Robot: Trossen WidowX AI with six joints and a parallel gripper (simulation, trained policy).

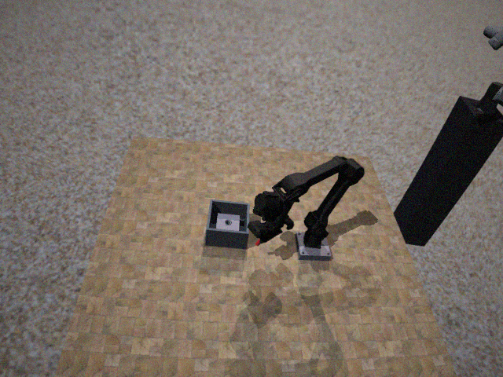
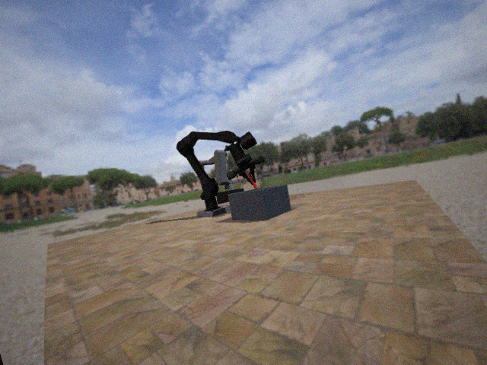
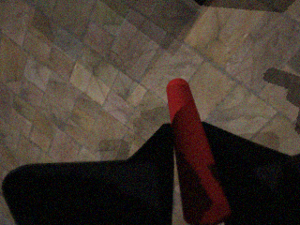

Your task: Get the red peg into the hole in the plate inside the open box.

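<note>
Now: the grey box 140 mm ahead of my gripper tip, 120 mm to the right of it and 90 mm below it. From my gripper tip the other things lie so: red peg 10 mm to the right, 10 mm above.
</note>
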